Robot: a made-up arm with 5 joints.
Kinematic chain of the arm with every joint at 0, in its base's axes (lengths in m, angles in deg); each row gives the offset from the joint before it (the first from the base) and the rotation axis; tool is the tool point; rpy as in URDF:
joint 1: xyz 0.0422 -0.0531 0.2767 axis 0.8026 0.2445 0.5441
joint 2: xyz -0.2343 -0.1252 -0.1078 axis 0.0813 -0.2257 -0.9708
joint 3: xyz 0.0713 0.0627 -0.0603 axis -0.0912 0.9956 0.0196
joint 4: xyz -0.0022 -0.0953 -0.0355 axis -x
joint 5: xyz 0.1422 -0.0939 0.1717 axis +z
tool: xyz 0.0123 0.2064 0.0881 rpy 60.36 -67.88 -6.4
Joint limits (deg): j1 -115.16..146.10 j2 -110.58..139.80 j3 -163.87..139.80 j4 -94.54..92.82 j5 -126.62..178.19
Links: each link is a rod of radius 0.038 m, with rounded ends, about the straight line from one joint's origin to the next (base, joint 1, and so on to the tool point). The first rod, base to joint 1, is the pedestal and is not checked.
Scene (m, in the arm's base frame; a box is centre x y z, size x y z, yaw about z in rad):
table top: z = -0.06
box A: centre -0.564 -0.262 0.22 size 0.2 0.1 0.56 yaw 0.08
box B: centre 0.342 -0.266 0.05 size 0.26 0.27 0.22 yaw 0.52
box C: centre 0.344 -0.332 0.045 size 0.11 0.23 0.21 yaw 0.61
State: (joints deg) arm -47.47 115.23 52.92 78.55 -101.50
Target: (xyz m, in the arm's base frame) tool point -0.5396 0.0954 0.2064
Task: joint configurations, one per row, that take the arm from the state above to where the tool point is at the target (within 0.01 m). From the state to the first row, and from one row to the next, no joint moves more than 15 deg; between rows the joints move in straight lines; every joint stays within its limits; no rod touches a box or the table.
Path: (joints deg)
1: -39.17 105.18 38.68 75.50 -97.48
2: -30.87 95.13 24.44 72.46 -93.46
3: -22.56 85.08 10.20 69.41 -89.43
4: -14.26 75.03 -4.05 66.36 -85.41
5: -5.96 64.99 -18.29 63.32 -81.39
6: 2.34 54.94 -32.53 60.27 -77.37
7: 10.65 44.89 -46.77 57.23 -73.35
8: -2.82 58.45 -38.55 48.64 -66.18
9: -16.28 72.01 -30.34 40.06 -59.01
10: -29.74 85.56 -22.12 31.48 -51.84
11: -43.20 99.12 -13.91 22.89 -44.67
12: -56.66 112.68 -5.69 14.31 -37.50
13: -70.12 126.24 2.52 5.73 -30.33
14: -83.59 139.80 10.74 -2.86 -23.16

